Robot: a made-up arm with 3 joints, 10 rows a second.
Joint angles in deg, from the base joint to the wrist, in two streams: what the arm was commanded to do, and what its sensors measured. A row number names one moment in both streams.
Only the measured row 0 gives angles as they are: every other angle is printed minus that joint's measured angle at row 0.
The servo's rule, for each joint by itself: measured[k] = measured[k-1] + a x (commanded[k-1-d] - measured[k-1]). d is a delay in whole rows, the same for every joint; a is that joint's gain. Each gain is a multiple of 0.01, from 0.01 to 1. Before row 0 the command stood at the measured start. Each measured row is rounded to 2 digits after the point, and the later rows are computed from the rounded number. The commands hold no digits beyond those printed.
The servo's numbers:
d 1
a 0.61 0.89 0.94
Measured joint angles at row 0: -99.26 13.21 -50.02
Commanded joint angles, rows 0 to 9: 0.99 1.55 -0.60; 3.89 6.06 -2.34; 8.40 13.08 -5.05; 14.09 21.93 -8.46; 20.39 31.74 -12.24; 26.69 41.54 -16.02; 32.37 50.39 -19.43; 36.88 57.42 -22.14; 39.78 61.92 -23.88; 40.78 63.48 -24.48
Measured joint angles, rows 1 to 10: 0.00 0.00 0.00; 0.60 1.38 -0.56; 2.61 5.55 -2.23; 6.14 12.25 -4.88; 10.99 20.87 -8.25; 16.72 30.54 -12.00; 22.80 40.33 -15.78; 28.64 49.28 -19.21; 33.67 56.52 -21.96; 37.40 61.33 -23.76
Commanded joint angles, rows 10 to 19: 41.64 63.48 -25.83; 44.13 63.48 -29.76; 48.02 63.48 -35.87; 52.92 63.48 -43.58; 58.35 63.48 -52.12; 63.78 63.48 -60.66; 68.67 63.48 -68.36; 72.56 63.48 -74.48; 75.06 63.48 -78.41; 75.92 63.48 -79.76
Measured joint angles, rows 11 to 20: 39.46 63.24 -24.44; 40.79 63.45 -25.75; 42.83 63.48 -29.52; 46.00 63.48 -35.49; 50.22 63.48 -43.09; 55.18 63.48 -51.58; 60.43 63.48 -60.12; 65.46 63.48 -67.87; 69.79 63.48 -74.08; 73.00 63.48 -78.15
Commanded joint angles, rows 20 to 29: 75.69 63.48 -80.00; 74.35 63.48 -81.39; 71.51 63.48 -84.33; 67.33 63.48 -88.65; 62.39 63.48 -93.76; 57.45 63.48 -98.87; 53.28 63.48 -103.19; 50.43 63.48 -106.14; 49.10 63.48 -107.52; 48.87 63.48 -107.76
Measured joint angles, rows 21 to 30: 74.78 63.48 -79.66; 75.34 63.48 -79.98; 74.74 63.48 -81.31; 72.77 63.48 -84.15; 69.45 63.48 -88.38; 65.14 63.48 -93.44; 60.45 63.48 -98.54; 56.08 63.48 -102.91; 52.63 63.48 -105.95; 50.48 63.48 -107.43
